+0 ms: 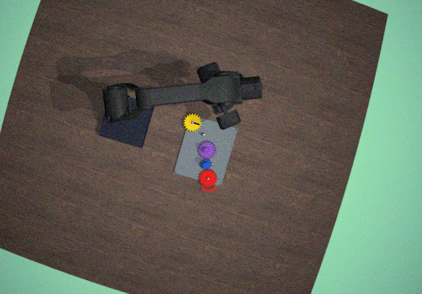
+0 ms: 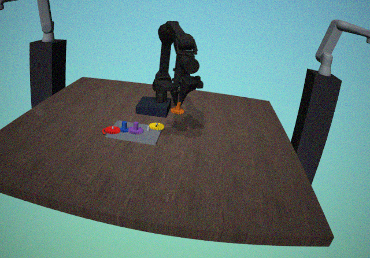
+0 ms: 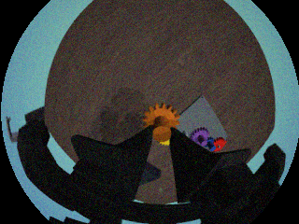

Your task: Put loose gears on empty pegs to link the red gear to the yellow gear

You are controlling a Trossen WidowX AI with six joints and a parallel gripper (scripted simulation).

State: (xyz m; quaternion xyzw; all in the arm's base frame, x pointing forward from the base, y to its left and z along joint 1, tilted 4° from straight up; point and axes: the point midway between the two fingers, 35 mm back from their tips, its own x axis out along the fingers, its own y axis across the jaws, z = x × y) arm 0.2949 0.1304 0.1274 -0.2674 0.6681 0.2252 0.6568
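Right now the purple gear is 160 mm to the right of my gripper tip, 120 mm below it and 20 mm ahead of it. The rest, counted from my gripper tip: yellow gear (120 mm below, 90 mm to the right, 50 mm behind); blue gear (210 mm to the right, 120 mm below, 40 mm ahead); orange gear (10 mm below).
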